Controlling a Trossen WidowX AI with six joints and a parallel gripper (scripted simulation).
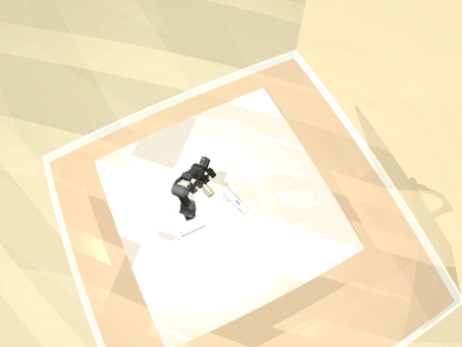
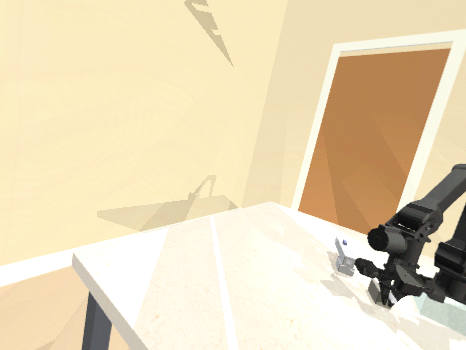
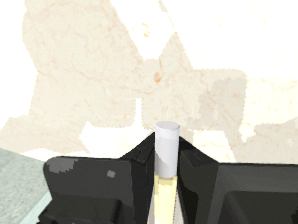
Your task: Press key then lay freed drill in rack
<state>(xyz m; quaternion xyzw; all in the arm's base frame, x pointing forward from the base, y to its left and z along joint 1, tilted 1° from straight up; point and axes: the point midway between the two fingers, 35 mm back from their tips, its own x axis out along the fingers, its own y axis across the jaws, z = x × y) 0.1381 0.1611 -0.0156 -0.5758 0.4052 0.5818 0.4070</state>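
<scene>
My gripper tip is 4 cm to the left of the drill, 3 cm below it and 1 cm short of it. Also, from my gripper tip: grey rack (5 cm to the right, 1 cm ahead); then blue key (20 cm to the right, 15 cm ahead, 4 cm above).
</scene>
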